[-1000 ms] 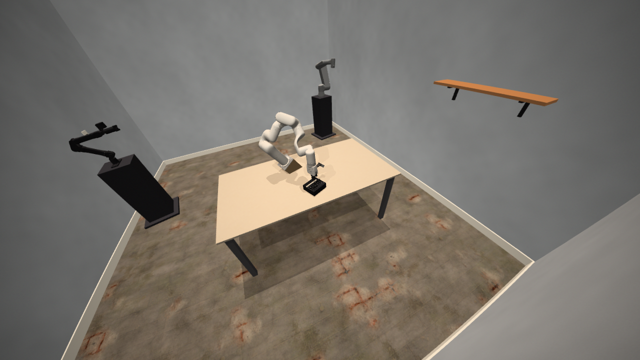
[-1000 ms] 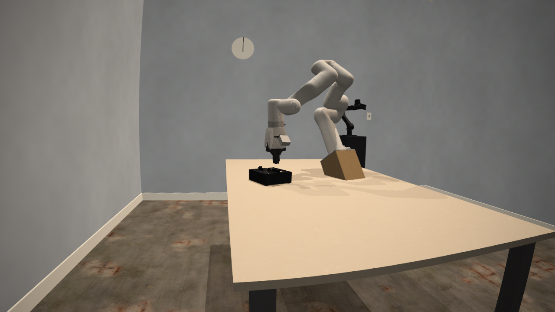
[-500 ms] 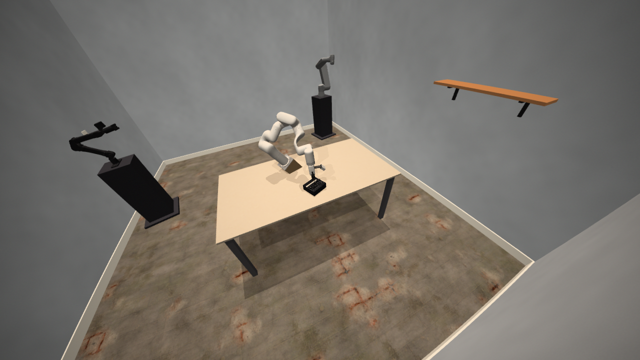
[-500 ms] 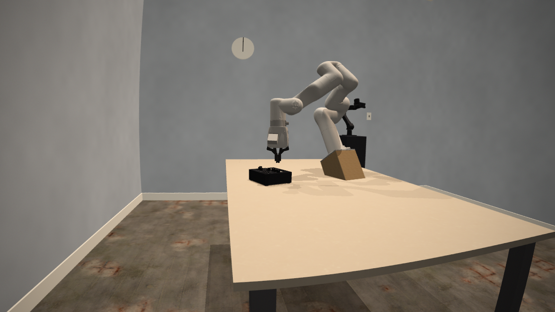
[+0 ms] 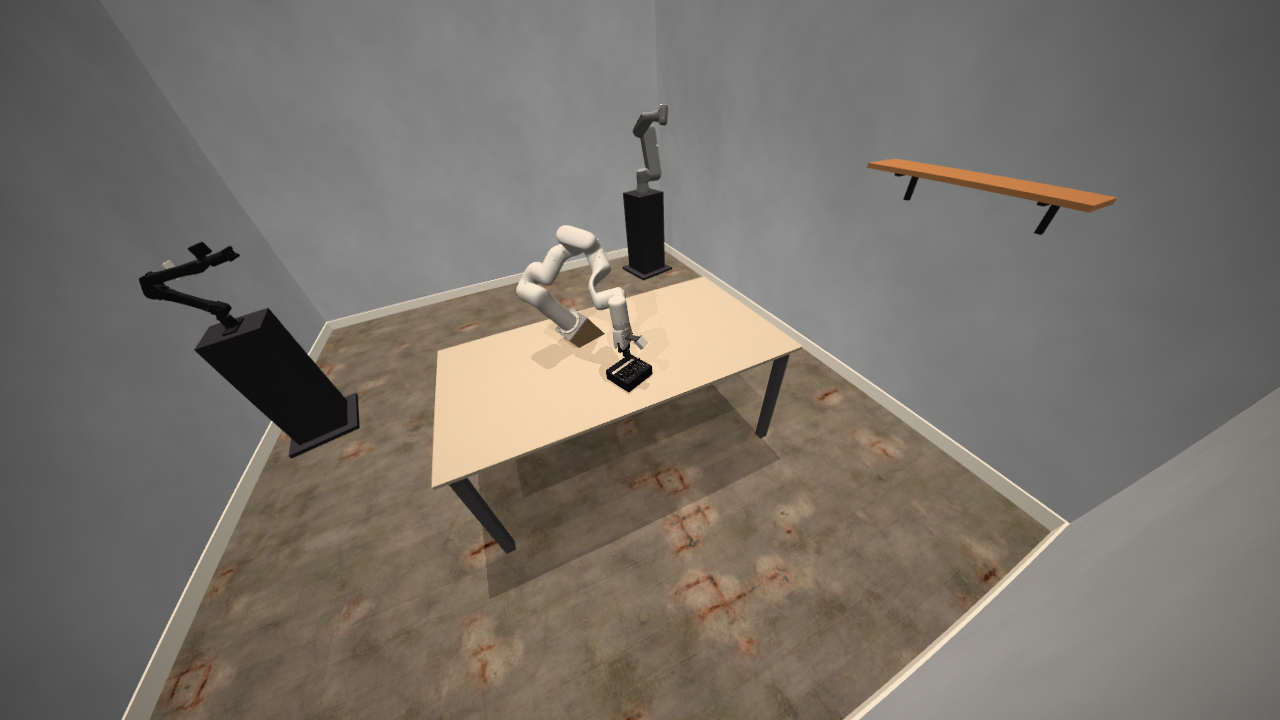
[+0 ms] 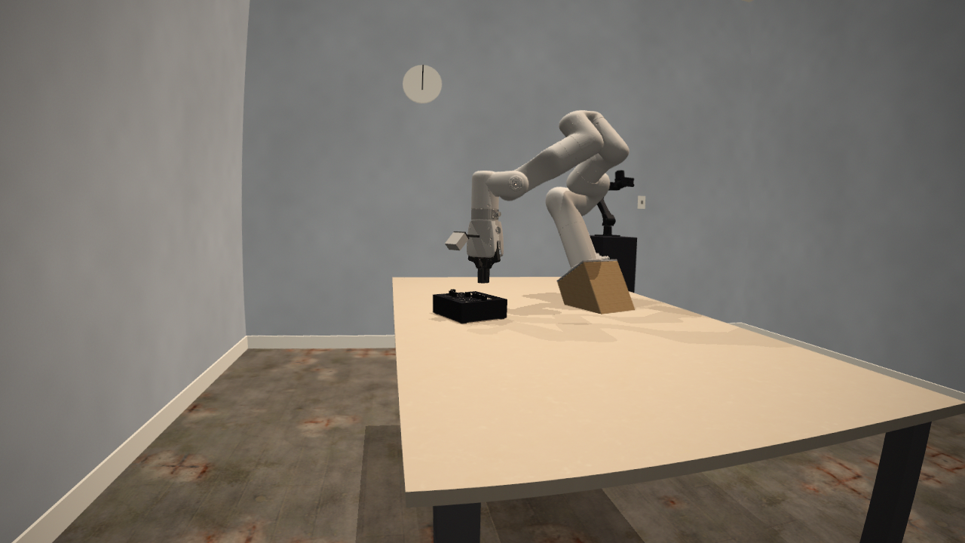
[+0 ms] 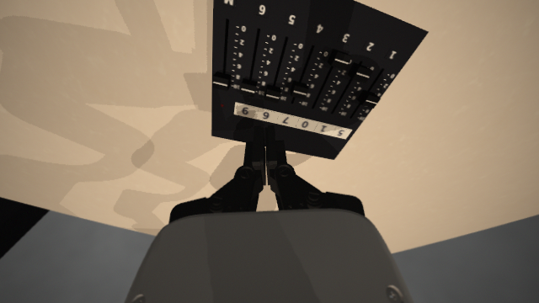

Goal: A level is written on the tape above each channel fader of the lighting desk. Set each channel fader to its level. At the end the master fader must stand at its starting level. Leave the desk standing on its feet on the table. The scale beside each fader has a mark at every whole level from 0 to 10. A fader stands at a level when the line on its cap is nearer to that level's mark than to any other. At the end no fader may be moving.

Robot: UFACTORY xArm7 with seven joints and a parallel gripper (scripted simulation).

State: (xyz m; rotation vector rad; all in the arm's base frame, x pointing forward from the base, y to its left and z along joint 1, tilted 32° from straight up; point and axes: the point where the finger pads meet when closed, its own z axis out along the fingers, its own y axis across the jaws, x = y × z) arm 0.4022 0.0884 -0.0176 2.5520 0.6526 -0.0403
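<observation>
The channel 5 fader cap is 5 cm below my hand, 3 cm ahead of it and 1 cm to the left of it. The rest, counted from my hand: master fader cap: 5 cm to the left, 5 cm below, 2 cm ahead; then channel 4 fader cap: 5 cm below, 4 cm ahead, 1 cm to the right; then channel 6 fader cap: 5 cm below, 3 cm to the left, 2 cm ahead.
</observation>
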